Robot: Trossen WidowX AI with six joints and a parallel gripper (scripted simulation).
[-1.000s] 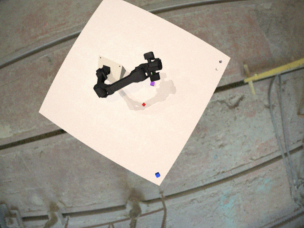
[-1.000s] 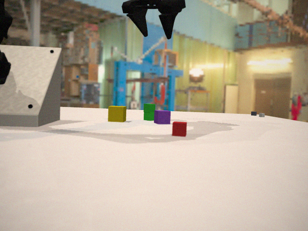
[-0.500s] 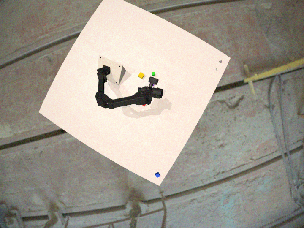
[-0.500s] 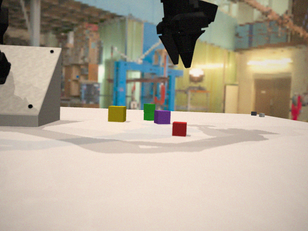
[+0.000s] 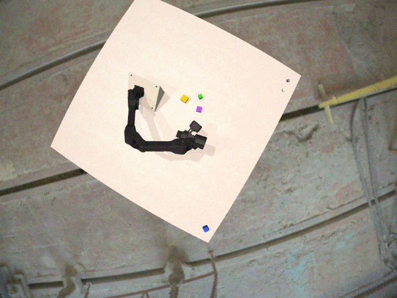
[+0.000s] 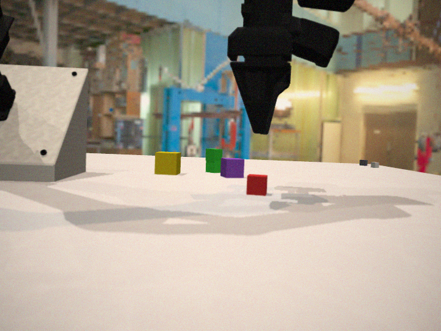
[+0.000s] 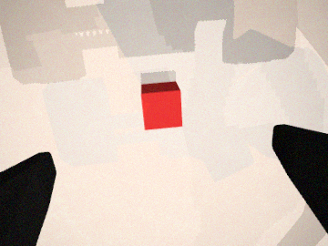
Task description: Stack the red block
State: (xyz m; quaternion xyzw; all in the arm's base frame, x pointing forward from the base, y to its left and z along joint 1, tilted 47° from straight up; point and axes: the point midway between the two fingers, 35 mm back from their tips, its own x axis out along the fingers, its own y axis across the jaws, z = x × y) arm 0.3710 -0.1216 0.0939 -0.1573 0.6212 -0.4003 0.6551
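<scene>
Right now my gripper tip is 60 mm above the red block. The rest, counted from my gripper tip: blue block (520 mm to the right, 320 mm ahead, 60 mm below); then purple block (180 mm to the left, 60 mm below); then yellow block (210 mm to the left, 110 mm behind, 50 mm below).
</scene>
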